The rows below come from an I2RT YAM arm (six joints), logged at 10 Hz.
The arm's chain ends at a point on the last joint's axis. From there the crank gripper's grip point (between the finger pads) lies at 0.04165 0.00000 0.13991 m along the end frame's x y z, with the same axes.
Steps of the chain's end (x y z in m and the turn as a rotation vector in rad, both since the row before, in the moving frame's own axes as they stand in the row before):
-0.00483 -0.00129 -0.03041 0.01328 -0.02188 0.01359
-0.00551 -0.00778 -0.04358 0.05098 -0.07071 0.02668
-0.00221 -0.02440 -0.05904 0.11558 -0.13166 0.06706
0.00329 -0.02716 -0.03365 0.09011 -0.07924 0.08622
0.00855 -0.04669 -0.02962 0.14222 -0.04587 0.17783
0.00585 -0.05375 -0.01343 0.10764 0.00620 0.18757
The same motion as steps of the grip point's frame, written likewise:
-0.00789 -0.00261 -0.02954 0.01328 -0.02188 0.01359
-0.01541 -0.01400 -0.04114 0.05098 -0.07071 0.02668
-0.02044 -0.03863 -0.05557 0.11558 -0.13166 0.06706
-0.00750 -0.03677 -0.03121 0.09011 -0.07924 0.08622
0.00325 -0.05977 -0.02876 0.14222 -0.04587 0.17783
0.00739 -0.06085 -0.01408 0.10764 0.00620 0.18757

